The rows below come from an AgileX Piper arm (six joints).
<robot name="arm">
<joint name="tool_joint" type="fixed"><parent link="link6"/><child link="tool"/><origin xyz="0 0 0" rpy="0 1.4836 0"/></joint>
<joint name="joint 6" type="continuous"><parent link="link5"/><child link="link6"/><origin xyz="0.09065 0 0.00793"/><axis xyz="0.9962 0 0.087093"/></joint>
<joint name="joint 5" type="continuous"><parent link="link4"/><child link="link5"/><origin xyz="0 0 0"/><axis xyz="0 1 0"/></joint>
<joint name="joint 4" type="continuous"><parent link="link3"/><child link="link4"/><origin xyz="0.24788 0 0.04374"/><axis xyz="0.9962 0 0.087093"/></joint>
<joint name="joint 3" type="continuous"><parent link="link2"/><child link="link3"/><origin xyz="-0.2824 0 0.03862"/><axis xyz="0 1 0"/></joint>
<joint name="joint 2" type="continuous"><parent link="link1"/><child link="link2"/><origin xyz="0 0 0"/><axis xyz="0 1 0"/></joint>
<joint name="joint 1" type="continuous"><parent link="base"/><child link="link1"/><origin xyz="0 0 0.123"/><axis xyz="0 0 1"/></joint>
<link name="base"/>
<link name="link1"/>
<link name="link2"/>
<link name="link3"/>
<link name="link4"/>
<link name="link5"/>
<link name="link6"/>
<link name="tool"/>
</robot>
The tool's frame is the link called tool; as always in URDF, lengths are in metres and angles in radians. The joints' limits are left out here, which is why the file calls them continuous.
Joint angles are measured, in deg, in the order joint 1, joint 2, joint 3, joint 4, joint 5, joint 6. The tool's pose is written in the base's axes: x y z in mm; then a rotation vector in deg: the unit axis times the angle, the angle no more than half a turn. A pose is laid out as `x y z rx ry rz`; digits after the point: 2 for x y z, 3 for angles.
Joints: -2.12 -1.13 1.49 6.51 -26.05 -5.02
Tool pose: 43.12 -6.13 244.41 4.125 59.365 -2.650
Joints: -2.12 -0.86 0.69 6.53 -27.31 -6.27
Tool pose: 41.38 -6.28 250.45 3.568 57.627 -3.866
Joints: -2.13 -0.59 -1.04 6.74 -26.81 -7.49
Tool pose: 39.51 -6.29 259.35 3.110 56.710 -4.801
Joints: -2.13 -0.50 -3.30 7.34 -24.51 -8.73
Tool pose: 37.60 -6.23 268.89 2.828 56.877 -5.334
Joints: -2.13 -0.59 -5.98 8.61 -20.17 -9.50
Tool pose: 35.72 -6.03 278.05 3.065 58.458 -4.737
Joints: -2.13 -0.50 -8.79 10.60 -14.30 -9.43
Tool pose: 34.66 -5.43 285.51 3.949 61.559 -2.556
